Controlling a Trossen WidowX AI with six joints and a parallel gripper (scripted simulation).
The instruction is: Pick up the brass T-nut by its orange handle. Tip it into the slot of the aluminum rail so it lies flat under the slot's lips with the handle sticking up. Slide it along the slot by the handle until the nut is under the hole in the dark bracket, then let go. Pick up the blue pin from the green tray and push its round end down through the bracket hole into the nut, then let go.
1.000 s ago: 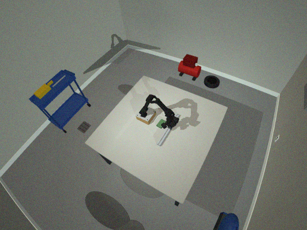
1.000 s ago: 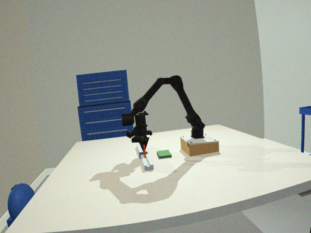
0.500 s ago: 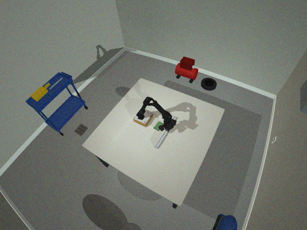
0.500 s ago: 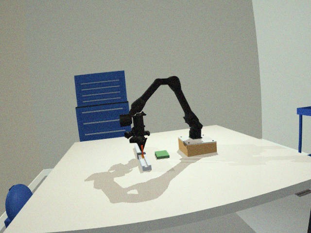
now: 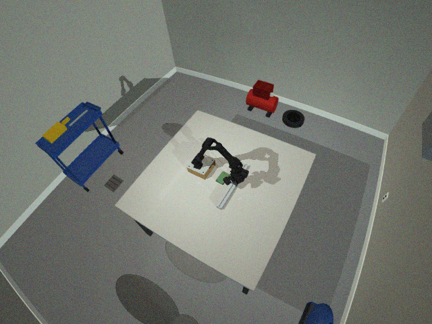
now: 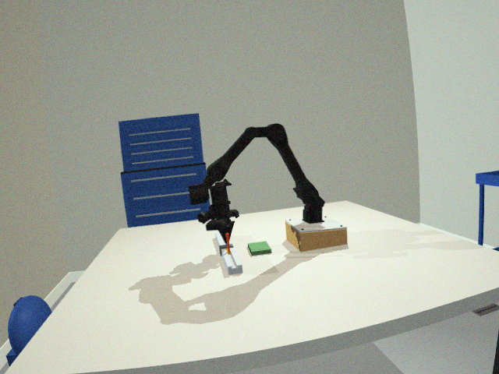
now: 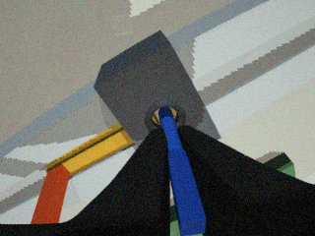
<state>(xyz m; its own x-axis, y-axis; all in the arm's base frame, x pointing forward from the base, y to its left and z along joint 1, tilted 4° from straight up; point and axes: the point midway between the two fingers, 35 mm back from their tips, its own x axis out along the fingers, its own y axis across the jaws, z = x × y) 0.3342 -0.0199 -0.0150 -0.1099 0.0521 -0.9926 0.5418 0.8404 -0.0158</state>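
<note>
Right now the blue pin is right at my gripper tip. From my gripper tip the other things lie so: aluminum rail 10 mm ahead, 10 mm to the right, 20 mm below; green tray 130 mm behind, 30 mm below.
</note>
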